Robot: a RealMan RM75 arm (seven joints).
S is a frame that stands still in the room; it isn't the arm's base.
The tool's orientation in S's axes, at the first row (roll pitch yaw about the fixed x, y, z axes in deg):
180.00 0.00 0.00
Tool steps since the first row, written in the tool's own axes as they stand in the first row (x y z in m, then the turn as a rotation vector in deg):
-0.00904 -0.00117 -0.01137 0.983 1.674 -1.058
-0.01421 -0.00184 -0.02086 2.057 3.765 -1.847
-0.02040 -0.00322 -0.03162 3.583 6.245 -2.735
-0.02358 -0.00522 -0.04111 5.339 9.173 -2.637
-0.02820 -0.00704 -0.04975 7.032 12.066 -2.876
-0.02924 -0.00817 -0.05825 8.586 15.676 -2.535
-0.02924 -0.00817 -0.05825 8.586 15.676 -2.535
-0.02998 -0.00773 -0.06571 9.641 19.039 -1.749
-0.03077 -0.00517 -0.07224 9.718 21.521 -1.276
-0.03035 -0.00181 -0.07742 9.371 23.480 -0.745
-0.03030 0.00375 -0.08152 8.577 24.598 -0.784
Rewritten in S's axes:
-0.00904 0.00117 0.01137 0.983 -1.674 1.058
-0.01421 0.00184 0.02086 2.057 -3.765 1.847
-0.02040 0.00322 0.03162 3.583 -6.245 2.735
-0.02358 0.00522 0.04111 5.339 -9.173 2.637
-0.02820 0.00704 0.04975 7.032 -12.066 2.876
-0.02924 0.00817 0.05825 8.586 -15.676 2.535
-0.02924 0.00817 0.05825 8.586 -15.676 2.535
-0.02998 0.00773 0.06571 9.641 -19.039 1.749
-0.03077 0.00517 0.07224 9.718 -21.521 1.276
-0.03035 0.00181 0.07742 9.371 -23.480 0.745
-0.03030 -0.00375 0.08152 8.577 -24.598 0.784

